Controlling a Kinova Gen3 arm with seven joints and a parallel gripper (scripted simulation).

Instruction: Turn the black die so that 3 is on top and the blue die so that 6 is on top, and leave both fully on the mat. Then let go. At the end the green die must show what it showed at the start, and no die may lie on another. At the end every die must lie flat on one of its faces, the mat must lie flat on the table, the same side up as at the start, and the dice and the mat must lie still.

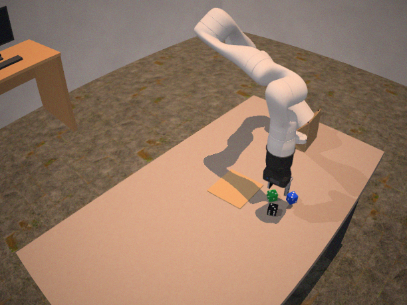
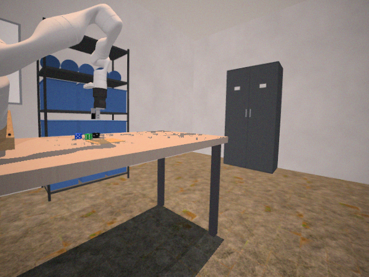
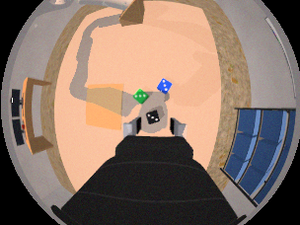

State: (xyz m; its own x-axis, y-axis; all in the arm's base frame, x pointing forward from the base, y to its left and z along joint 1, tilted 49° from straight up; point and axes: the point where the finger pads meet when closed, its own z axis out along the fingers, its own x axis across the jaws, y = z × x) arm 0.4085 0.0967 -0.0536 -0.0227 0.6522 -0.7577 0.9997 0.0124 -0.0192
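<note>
My gripper is now 11 cm above the black die and 1 cm to the left of it. Also, from my hand: blue die 11 cm below, 8 cm behind, 2 cm to the left; green die 11 cm below, 6 cm behind, 4 cm to the right; orange mat 17 cm to the right, 13 cm below, 2 cm behind.
</note>
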